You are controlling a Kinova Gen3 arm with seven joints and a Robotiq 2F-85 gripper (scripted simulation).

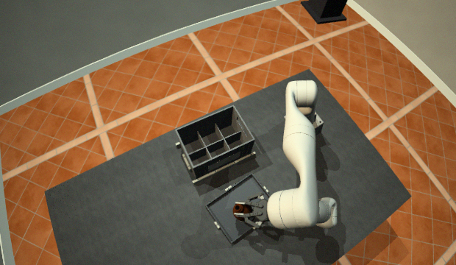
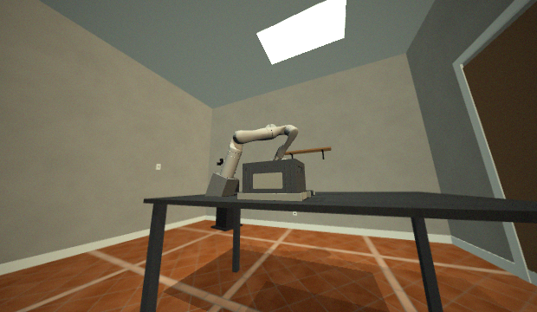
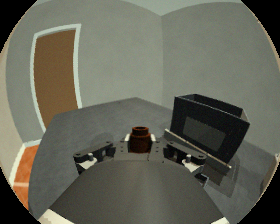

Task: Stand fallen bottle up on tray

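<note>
My hand is 50 mm above the brown bottle, 10 mm to the right of it and 10 mm past it. Also, from my hand: dark crate 310 mm to the right, 60 mm below; then dark tray 130 mm below, 30 mm behind, 20 mm to the right.
</note>
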